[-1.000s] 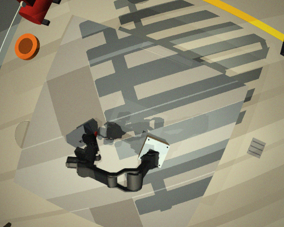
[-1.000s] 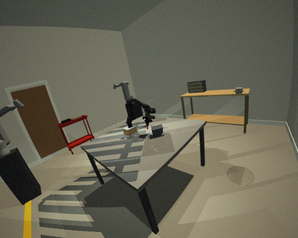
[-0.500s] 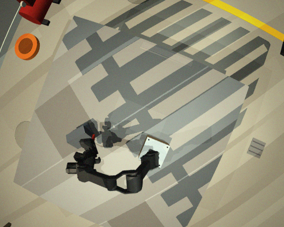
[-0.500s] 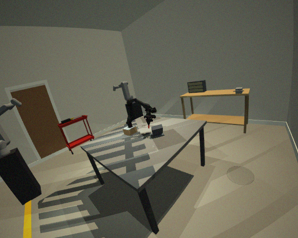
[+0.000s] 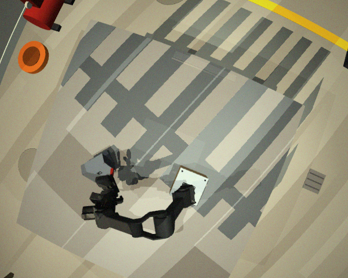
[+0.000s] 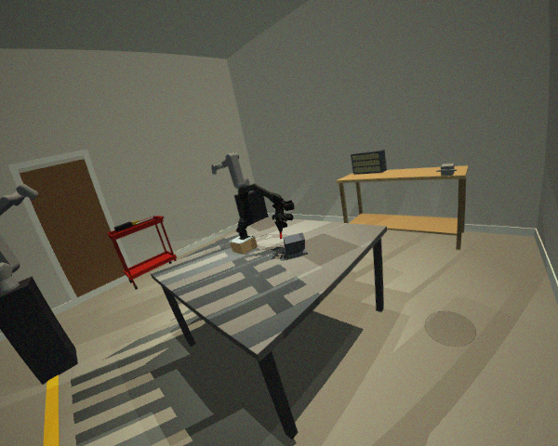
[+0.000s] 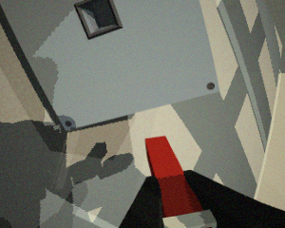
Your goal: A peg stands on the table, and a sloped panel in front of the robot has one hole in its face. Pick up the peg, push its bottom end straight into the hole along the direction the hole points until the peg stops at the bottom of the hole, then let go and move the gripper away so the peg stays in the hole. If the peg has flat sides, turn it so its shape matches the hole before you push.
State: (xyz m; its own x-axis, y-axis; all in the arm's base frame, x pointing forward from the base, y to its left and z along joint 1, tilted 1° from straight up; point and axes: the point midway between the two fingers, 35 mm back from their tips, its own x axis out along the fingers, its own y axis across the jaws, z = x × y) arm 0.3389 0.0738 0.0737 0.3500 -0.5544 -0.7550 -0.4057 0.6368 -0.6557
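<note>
My gripper tip is now 90 mm short of the grey sloped panel, 70 mm above it and 10 mm to the right of it. The rest, counted from my gripper tip: red square peg: 10 mm to the left, 10 mm behind, 10 mm above.
</note>
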